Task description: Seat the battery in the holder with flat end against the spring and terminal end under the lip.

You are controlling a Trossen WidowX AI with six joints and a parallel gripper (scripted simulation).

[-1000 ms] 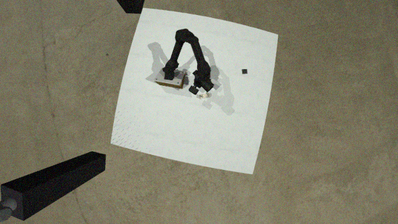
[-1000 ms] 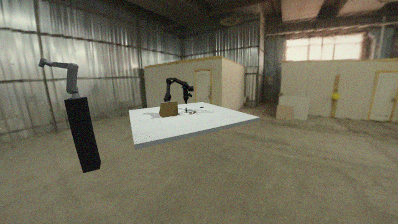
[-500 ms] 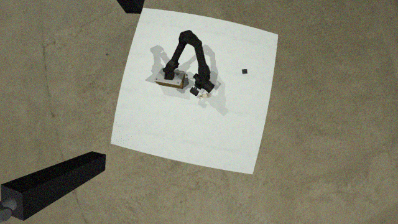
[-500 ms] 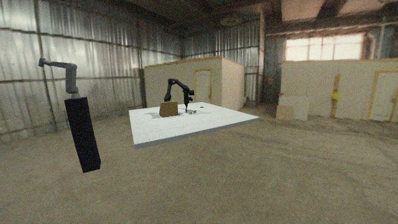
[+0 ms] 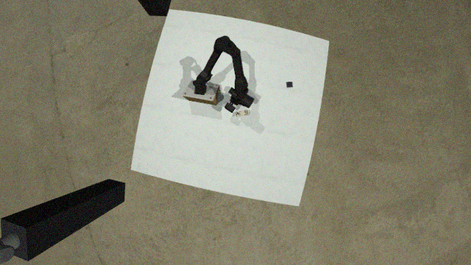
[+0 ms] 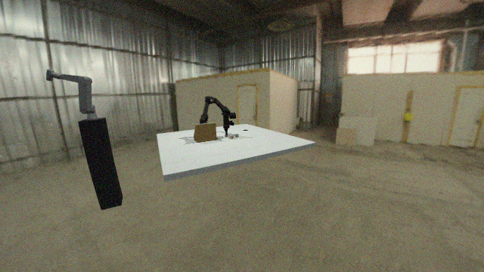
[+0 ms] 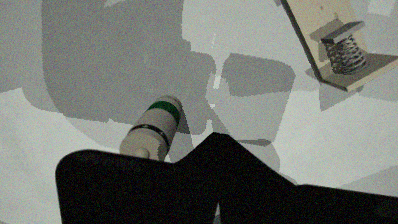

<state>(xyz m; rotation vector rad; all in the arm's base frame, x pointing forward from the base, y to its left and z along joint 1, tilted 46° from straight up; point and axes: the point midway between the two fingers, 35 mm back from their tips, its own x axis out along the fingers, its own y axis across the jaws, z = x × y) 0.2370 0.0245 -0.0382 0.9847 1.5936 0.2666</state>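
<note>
The battery lies 10 mm ahead of my gripper tip, 30 mm to the left of it and 10 mm below it. Round my gripper tip: small dark square 360 mm ahead, 180 mm to the left, 40 mm below.
</note>
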